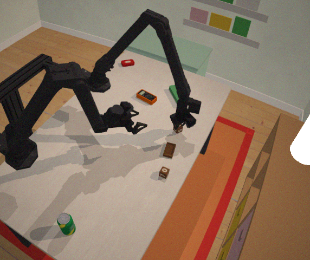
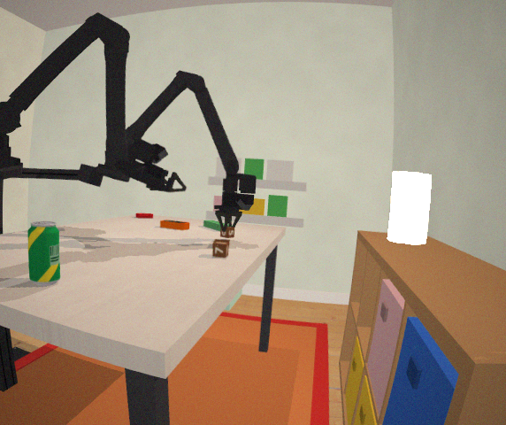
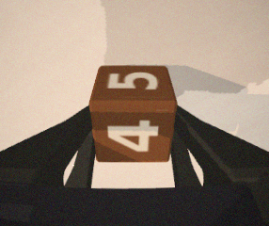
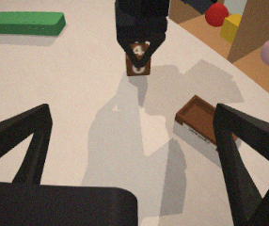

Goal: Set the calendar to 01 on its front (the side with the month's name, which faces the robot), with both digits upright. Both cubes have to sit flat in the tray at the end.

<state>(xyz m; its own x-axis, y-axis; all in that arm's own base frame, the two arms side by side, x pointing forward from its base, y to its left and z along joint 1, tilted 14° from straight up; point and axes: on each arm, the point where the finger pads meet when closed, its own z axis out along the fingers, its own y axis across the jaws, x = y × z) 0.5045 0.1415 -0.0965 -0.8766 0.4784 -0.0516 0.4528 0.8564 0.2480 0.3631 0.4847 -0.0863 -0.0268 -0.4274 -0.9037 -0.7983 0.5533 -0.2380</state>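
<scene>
The brown number cube is 7 cm ahead of my left hand, 31 cm to the right of it and 2 cm below it. Round my left hand: red item 63 cm behind, 45 cm to the left, 2 cm below; brown tray 2 cm ahead, 16 cm to the right, 3 cm below; orange multimeter 30 cm behind, 16 cm to the left, 2 cm below.
</scene>
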